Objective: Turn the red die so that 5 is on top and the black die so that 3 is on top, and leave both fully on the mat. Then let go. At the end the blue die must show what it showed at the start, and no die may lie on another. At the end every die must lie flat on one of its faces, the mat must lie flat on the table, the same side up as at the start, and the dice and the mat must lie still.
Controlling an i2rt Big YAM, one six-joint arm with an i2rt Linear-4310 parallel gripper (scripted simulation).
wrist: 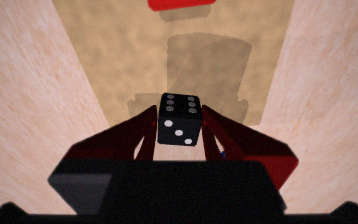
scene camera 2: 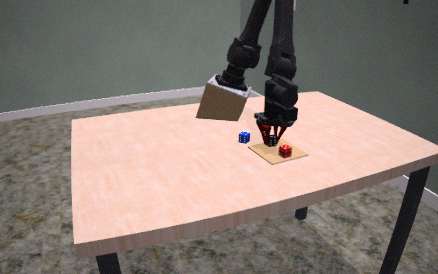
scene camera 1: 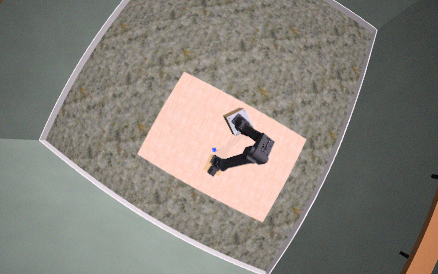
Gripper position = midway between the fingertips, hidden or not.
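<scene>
I can see a tan mat [wrist: 228, 61] here. A black die [wrist: 180, 117] is visible to me as well, and so is my gripper [wrist: 179, 111].
</scene>
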